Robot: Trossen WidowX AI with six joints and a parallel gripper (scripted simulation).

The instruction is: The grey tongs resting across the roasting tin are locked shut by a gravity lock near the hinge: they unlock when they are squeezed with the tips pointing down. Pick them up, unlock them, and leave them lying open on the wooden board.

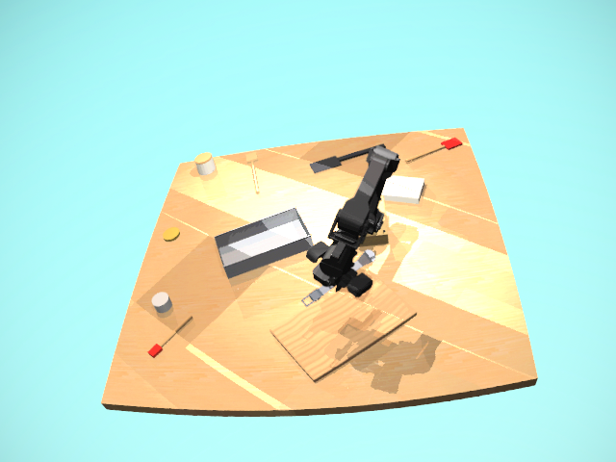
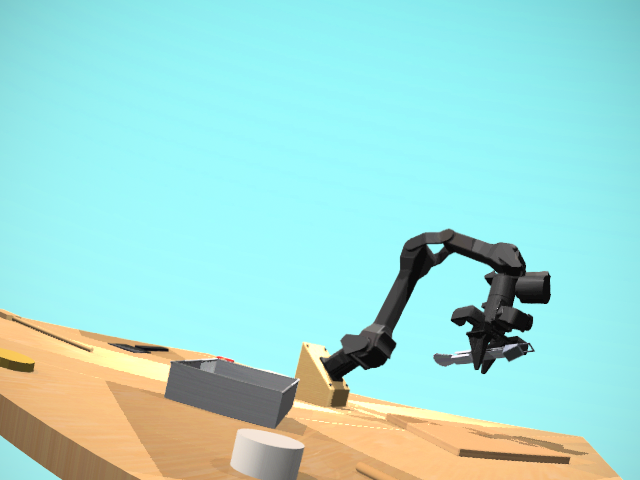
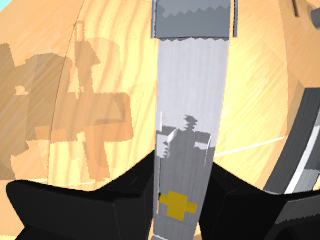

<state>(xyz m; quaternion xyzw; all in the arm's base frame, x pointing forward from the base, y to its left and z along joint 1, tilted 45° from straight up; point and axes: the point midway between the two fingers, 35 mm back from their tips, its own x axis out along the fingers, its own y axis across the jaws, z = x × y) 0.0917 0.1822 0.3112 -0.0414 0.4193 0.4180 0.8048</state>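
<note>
Now: the wooden board 13 cm below my gripper tip, 1 cm to the left of it and 1 cm behind it. Also, from my gripper tip: roasting tin 35 cm to the right, 27 cm ahead, 11 cm below; then white cylinder 60 cm ahead, 12 cm below, 11 cm to the right; then yellow lock piece 4 cm above, 1 cm behind.
</note>
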